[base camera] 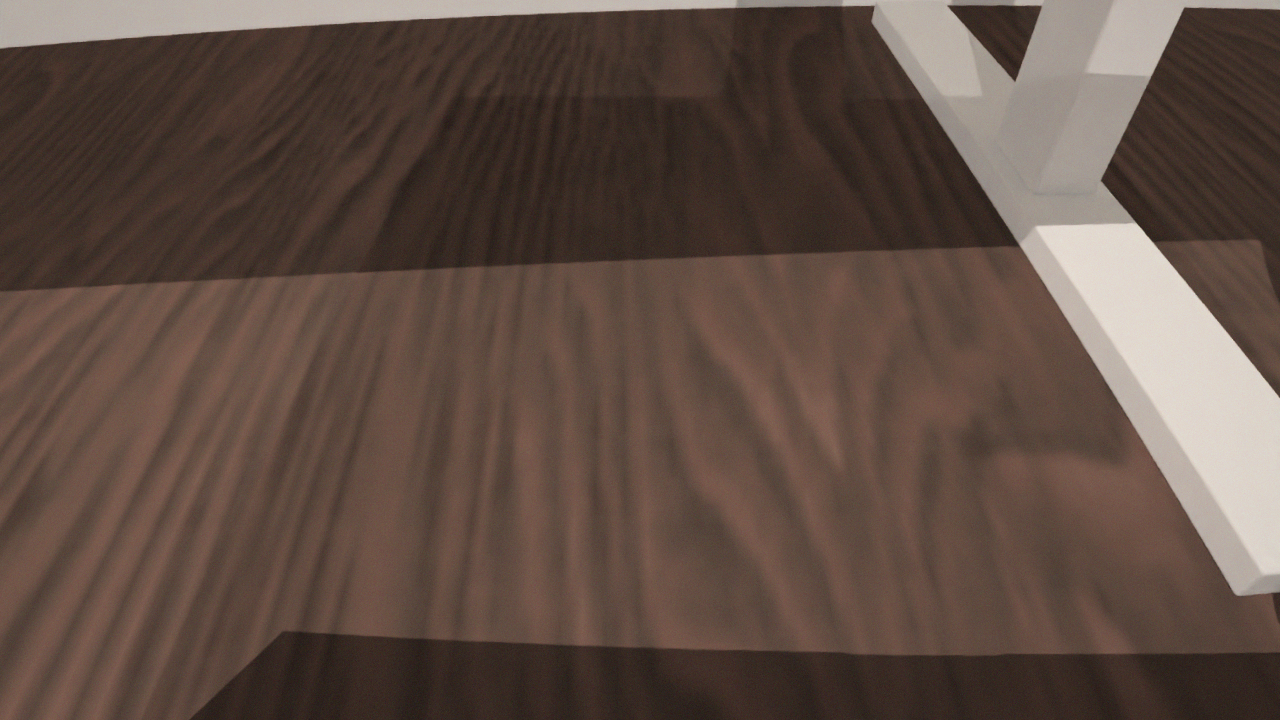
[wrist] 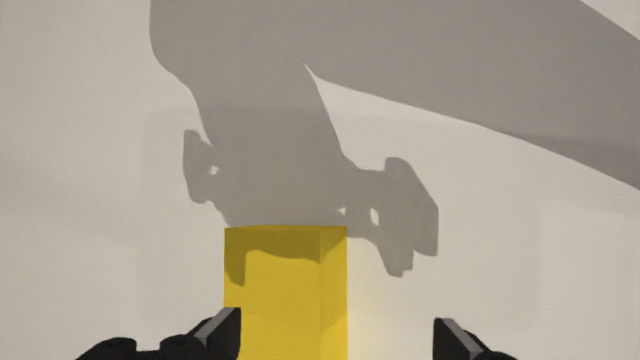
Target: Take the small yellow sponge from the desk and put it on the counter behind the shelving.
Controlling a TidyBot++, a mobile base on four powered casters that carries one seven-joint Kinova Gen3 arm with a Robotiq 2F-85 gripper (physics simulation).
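Places are measured from the arm's base along level axes (x ahead, y left, z up), in centimetres.
Where they show: gripper, fingertip midpoint: (wrist: 335,335).
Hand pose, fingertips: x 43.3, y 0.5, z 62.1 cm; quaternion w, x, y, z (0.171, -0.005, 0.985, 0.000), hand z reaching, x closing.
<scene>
After its pixels a point has its place.
The yellow sponge (wrist: 282,290) {x 47.3, y -0.4, z 59.9 cm} is a block on the pale desk top (wrist: 75,175) {x 74.5, y -6.7, z 55.4 cm}, at the bottom of the wrist view, left of the middle; its near end is cut off by the view's edge. My gripper (wrist: 335,335) {x 43.3, y 0.5, z 62.1 cm} is open and empty, above the desk. The left finger overlaps the sponge's left edge in the view; the right finger stands well to the right of the sponge, over the desk top. The shadow of the arm and gripper falls on the desk and on the sponge's far end. The counter and the shelving do not show in either view.
In the base view a white desk leg (base camera: 1074,107) {x 57.3, y -27.0, z -29.9 cm} rises from a long white foot (base camera: 1163,376) on the right side of the dark wood floor (base camera: 581,402) {x 38.3, y 6.1, z -39.6 cm}. A pale wall (base camera: 268,13) {x 96.3, y 49.6, z -37.9 cm} runs along the top edge.
</scene>
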